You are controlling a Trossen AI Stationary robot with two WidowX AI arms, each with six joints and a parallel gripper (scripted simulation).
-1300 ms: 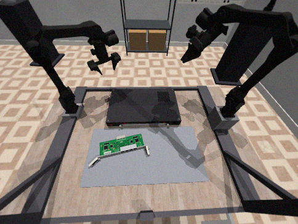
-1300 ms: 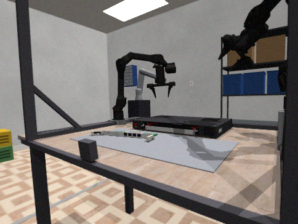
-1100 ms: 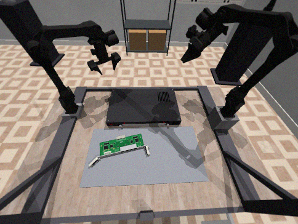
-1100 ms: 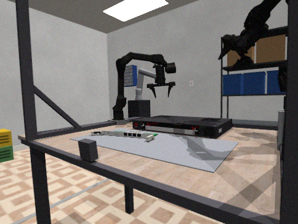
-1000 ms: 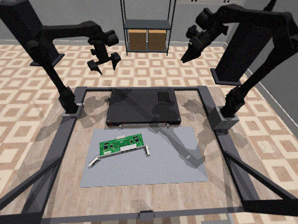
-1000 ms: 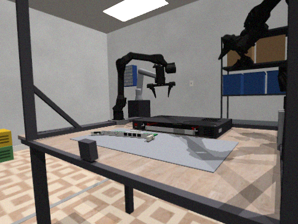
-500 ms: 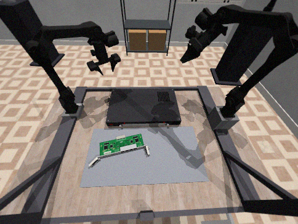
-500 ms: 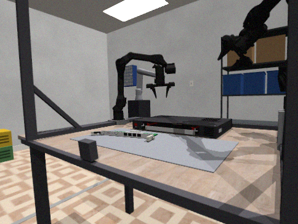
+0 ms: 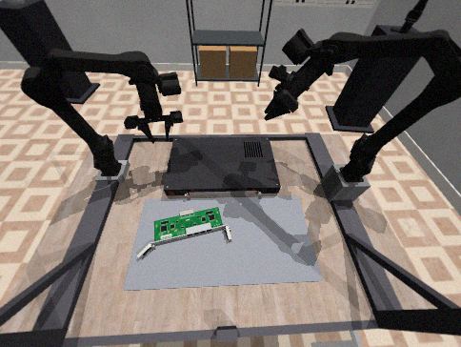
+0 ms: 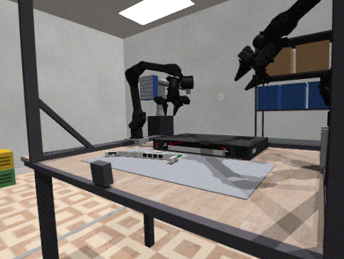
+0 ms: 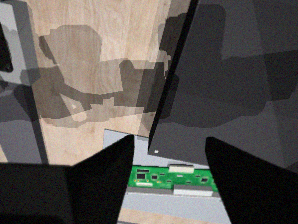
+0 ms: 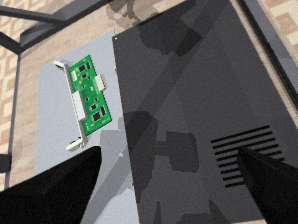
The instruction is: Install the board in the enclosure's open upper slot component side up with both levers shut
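My left gripper is now 30 cm past the green board, 15 cm to the left of it and 17 cm above it. Round my left hand: enclosure (1 cm behind, 23 cm to the right, 15 cm below); then grey mat (29 cm behind, 27 cm to the right, 19 cm below).
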